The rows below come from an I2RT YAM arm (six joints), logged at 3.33 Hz.
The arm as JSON. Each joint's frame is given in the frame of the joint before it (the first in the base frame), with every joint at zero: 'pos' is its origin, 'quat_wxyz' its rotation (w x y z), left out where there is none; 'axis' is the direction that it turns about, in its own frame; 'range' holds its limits. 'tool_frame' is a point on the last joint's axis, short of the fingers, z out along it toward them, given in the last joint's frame.
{
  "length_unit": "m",
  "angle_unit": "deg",
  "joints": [
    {
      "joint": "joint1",
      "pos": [
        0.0,
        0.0,
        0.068
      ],
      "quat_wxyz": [
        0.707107,
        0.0,
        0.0,
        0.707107
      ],
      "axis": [
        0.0,
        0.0,
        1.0
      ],
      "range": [
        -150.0,
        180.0
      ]
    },
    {
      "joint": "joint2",
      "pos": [
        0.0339,
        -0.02,
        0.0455
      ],
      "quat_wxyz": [
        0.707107,
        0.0,
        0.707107,
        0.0
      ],
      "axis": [
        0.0,
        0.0,
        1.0
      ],
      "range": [
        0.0,
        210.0
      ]
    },
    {
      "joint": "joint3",
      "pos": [
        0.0,
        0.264,
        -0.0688
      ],
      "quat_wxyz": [
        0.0,
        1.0,
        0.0,
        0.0
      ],
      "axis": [
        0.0,
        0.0,
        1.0
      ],
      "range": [
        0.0,
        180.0
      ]
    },
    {
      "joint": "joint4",
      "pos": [
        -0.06,
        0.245,
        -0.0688
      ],
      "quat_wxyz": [
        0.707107,
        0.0,
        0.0,
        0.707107
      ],
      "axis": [
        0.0,
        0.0,
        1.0
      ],
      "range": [
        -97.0,
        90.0
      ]
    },
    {
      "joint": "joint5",
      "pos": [
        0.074,
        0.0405,
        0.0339
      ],
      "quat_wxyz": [
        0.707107,
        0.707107,
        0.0,
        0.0
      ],
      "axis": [
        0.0,
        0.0,
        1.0
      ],
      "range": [
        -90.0,
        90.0
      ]
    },
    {
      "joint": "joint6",
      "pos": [
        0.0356,
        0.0,
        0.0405
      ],
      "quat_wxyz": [
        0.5,
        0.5,
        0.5,
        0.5
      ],
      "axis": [
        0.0,
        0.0,
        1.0
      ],
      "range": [
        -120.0,
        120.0
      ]
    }
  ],
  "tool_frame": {
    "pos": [
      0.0,
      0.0,
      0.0
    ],
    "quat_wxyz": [
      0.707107,
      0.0,
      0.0,
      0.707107
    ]
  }
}
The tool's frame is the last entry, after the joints.
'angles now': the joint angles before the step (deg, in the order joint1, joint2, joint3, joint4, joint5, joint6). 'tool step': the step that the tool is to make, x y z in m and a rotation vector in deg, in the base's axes. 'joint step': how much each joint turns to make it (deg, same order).
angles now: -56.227, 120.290, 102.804, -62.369, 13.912, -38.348
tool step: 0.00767, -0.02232, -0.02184, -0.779, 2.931, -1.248
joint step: -0.547, 6.601, 5.421, 0.153, 2.951, 0.218
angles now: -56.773, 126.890, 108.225, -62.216, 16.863, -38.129
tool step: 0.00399, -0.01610, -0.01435, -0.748, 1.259, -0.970
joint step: -0.569, 4.525, 4.197, 0.218, 1.508, 0.174
